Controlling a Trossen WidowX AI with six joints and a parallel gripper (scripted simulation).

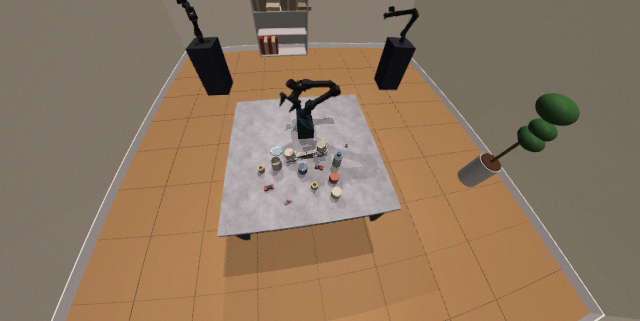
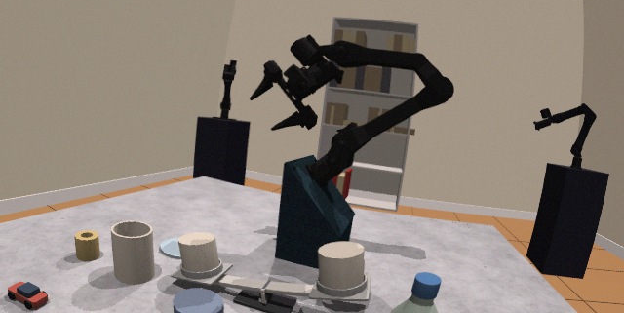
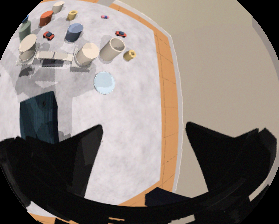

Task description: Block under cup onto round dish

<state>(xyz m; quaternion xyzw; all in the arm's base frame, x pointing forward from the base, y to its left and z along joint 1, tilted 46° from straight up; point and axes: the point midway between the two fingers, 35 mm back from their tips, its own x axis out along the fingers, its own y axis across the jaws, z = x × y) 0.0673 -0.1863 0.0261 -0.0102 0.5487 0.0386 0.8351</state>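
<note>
The block lies 240 mm ahead of my gripper tip, 30 mm to the left of it and 280 mm below it. Also, from my gripper tip: pale blue round dish: 160 mm ahead, 90 mm to the right, 320 mm below; then balance: 220 mm ahead, 160 mm to the left, 280 mm below; then open beige cylinder: 310 mm ahead, 80 mm to the right, 280 mm below.
</note>
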